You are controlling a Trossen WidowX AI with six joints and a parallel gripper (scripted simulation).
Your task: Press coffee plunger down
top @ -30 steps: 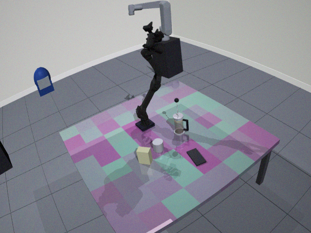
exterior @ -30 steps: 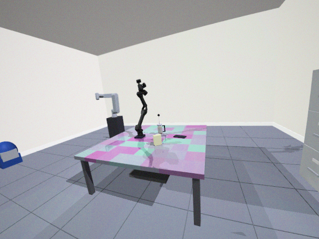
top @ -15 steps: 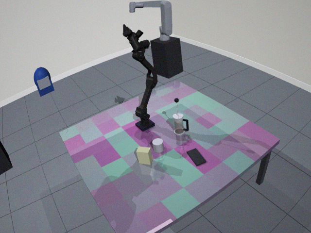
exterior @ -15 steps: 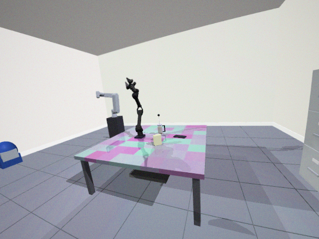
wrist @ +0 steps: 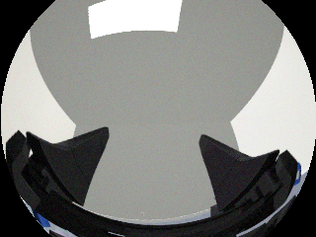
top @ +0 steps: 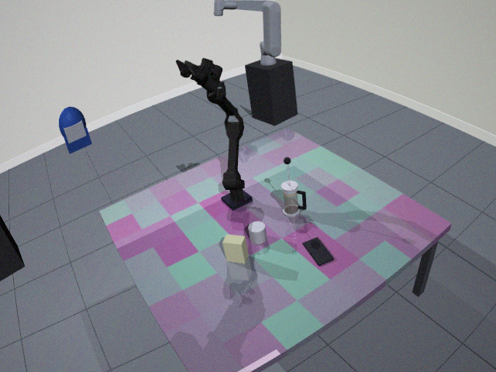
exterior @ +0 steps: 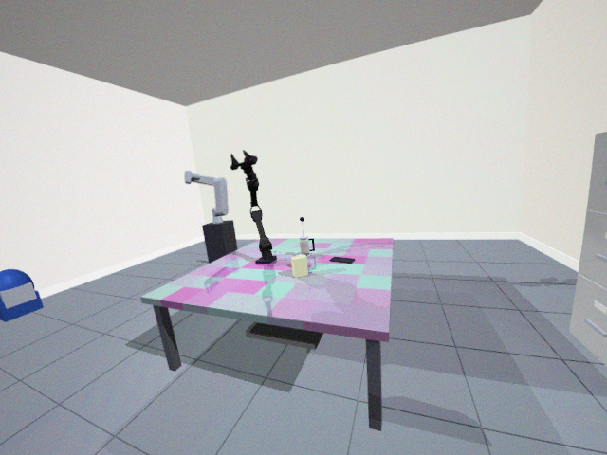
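Right now my gripper tip is 63 cm above the glass coffee press, 33 cm short of it and 24 cm to the right of it. Also, from my gripper tip: pale yellow box (71 cm below, 37 cm ahead, 14 cm to the right).
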